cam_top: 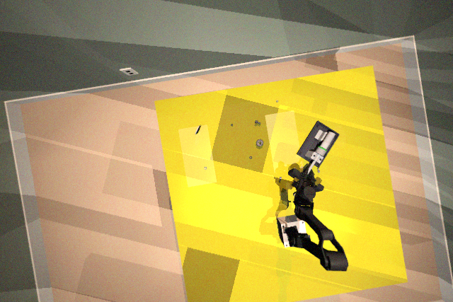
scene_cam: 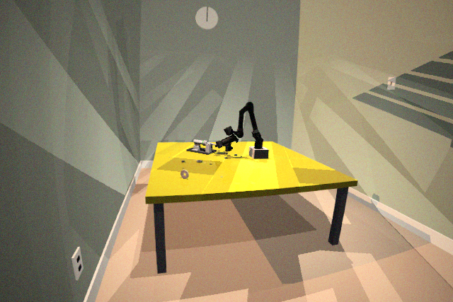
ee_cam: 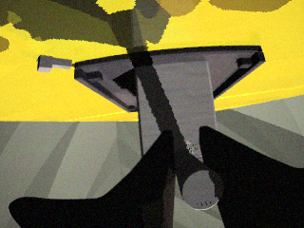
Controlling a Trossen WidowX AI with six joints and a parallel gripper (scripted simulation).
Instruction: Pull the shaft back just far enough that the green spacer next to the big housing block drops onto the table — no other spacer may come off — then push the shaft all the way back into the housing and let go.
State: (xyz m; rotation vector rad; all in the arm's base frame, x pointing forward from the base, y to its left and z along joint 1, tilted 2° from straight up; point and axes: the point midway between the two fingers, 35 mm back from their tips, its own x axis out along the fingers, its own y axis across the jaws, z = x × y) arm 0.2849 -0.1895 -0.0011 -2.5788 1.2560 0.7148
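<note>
My gripper tip is 30 mm short of the grey shaft, 40 mm to the left of it and 20 mm below it. From my gripper tip the other things lie so: green spacer: 80 mm ahead, 90 mm to the right, 20 mm above.
</note>
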